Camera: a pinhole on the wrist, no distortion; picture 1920 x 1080 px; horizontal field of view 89.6 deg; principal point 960.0 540.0 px. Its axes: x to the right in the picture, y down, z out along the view. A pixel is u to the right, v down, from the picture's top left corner.
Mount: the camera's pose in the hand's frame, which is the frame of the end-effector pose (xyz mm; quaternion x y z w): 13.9 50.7 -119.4 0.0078 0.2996 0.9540 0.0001
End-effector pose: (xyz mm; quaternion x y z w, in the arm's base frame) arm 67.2 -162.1 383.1 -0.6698 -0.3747 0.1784 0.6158
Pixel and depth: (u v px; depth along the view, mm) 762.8 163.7 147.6
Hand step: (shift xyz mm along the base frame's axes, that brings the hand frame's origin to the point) 103.6 18.4 -158.7
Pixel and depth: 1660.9 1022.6 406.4
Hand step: -380.3 38.2 -233.5
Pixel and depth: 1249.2 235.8 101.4
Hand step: 66.1 -42.9 -123.1
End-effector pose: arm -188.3 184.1 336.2 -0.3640 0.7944 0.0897 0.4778
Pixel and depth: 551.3 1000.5 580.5
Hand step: 177.2 229.2 -523.3
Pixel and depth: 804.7 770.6 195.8
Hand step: -49.1 98.5 -101.0
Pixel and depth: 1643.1 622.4 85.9
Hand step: -80.3 68.5 41.3
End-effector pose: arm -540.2 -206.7 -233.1 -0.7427 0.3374 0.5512 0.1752
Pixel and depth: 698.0 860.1 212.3
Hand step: -132.8 -44.7 -88.6
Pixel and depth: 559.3 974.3 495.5
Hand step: -355.0 83.0 -332.6
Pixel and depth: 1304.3 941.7 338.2
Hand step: -274.6 91.0 29.5
